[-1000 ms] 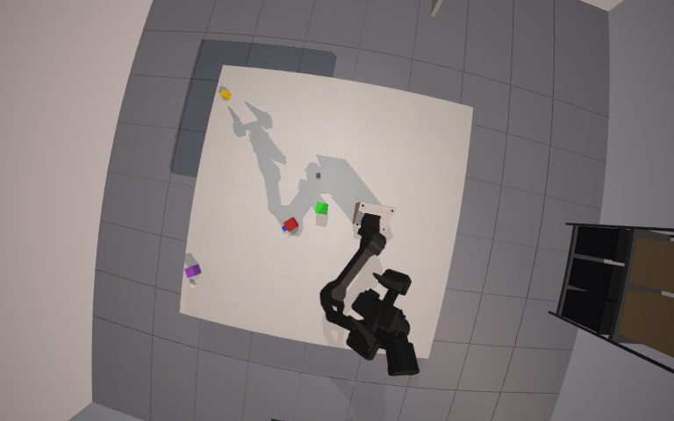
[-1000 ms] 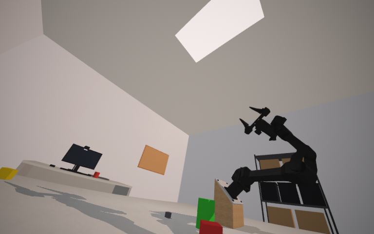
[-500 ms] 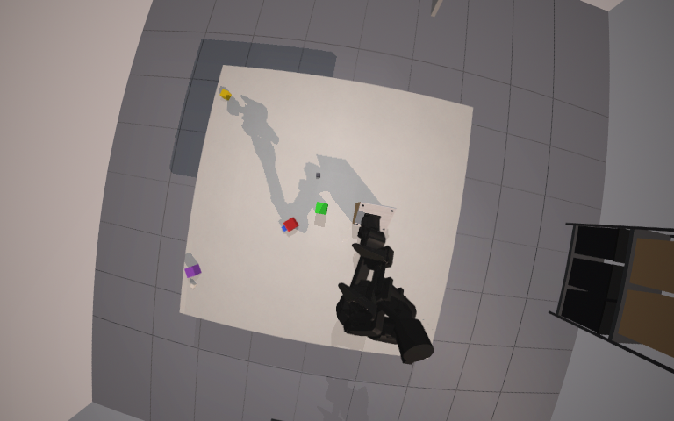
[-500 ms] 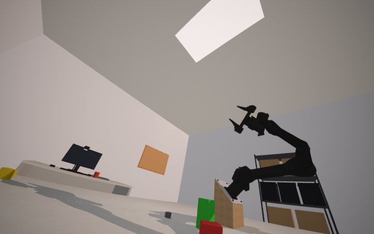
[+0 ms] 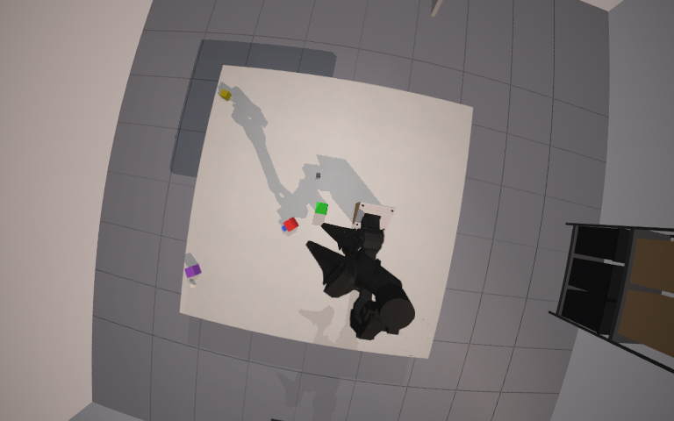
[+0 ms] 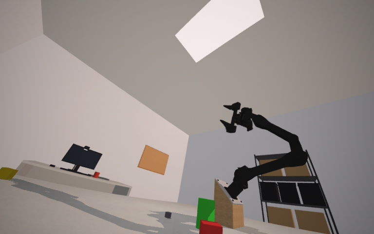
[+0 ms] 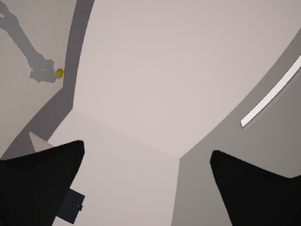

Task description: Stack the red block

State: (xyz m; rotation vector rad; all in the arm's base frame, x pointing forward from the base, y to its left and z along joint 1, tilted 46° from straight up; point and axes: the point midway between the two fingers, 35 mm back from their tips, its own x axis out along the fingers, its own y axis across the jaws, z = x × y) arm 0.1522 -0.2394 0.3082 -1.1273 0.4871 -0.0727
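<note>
My gripper tip is 50 cm above the red block, 16 cm short of it and 5 cm to the right of it. From my gripper tip the other things lie so: purple block: 60 cm ahead, 50 cm below, 38 cm to the left; then yellow block: 62 cm ahead, 50 cm to the right, 50 cm below; then small blue block: 51 cm below, 18 cm ahead, 7 cm to the left.
</note>
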